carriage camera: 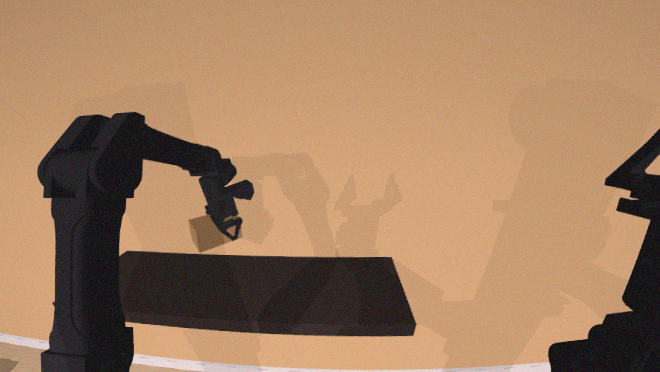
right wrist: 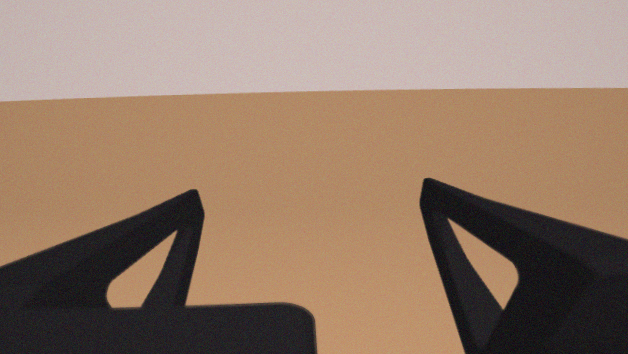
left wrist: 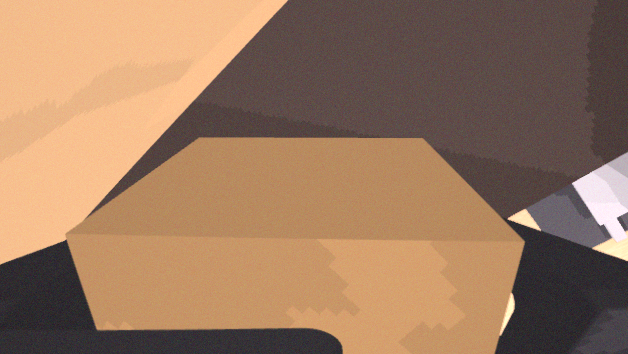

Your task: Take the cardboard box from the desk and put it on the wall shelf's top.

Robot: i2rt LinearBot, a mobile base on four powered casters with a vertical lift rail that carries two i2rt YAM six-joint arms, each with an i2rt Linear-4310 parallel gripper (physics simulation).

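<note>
My left gripper is shut on the cardboard box, a plain brown box held tilted in the air at the left of the carriage view. In the left wrist view the box fills the lower middle between the dark fingers. The wall shelf is a dark brown board on the tan wall. In the carriage view the box shows above the shelf's far left part, apart from it. My right gripper is open and empty, facing the wall, far to the right of the shelf. The desk cannot be made out.
The tan wall stands behind the shelf, with arm shadows on it. A pale strip runs along the wall's foot. A grey and white object shows below the shelf at the right of the left wrist view.
</note>
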